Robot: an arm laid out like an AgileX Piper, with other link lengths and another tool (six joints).
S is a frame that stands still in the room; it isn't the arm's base.
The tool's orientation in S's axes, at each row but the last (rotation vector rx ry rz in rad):
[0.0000, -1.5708, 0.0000]
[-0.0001, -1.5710, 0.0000]
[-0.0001, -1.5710, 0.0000]
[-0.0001, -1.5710, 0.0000]
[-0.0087, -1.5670, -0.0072]
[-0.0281, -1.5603, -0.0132]
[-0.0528, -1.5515, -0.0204]
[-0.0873, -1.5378, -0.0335]
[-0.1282, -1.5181, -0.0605]
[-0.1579, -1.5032, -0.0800]
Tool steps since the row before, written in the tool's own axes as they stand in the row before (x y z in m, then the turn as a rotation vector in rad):
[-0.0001, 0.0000, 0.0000, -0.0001, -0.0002, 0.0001]
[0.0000, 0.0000, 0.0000, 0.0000, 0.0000, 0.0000]
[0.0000, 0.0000, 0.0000, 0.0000, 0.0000, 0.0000]
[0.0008, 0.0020, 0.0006, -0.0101, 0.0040, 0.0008]
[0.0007, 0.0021, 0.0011, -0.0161, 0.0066, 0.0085]
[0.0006, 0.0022, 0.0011, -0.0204, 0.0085, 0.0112]
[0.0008, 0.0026, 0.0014, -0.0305, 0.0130, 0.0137]
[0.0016, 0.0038, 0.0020, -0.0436, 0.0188, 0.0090]
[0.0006, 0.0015, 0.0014, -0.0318, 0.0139, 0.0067]
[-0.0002, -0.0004, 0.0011, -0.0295, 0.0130, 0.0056]
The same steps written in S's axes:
[0.0000, 0.0000, -0.0001, -0.0001, -0.0002, -0.0001]
[0.0000, 0.0000, 0.0000, 0.0000, 0.0000, 0.0000]
[0.0000, 0.0000, 0.0000, 0.0000, 0.0000, 0.0000]
[-0.0006, 0.0020, 0.0008, -0.0008, 0.0040, -0.0101]
[-0.0011, 0.0021, 0.0007, -0.0085, 0.0067, -0.0161]
[-0.0010, 0.0022, 0.0006, -0.0112, 0.0086, -0.0204]
[-0.0013, 0.0027, 0.0008, -0.0137, 0.0130, -0.0305]
[-0.0016, 0.0040, 0.0015, -0.0090, 0.0180, -0.0439]
[-0.0012, 0.0017, 0.0006, -0.0067, 0.0133, -0.0321]
[-0.0012, -0.0002, -0.0001, -0.0056, 0.0124, -0.0298]

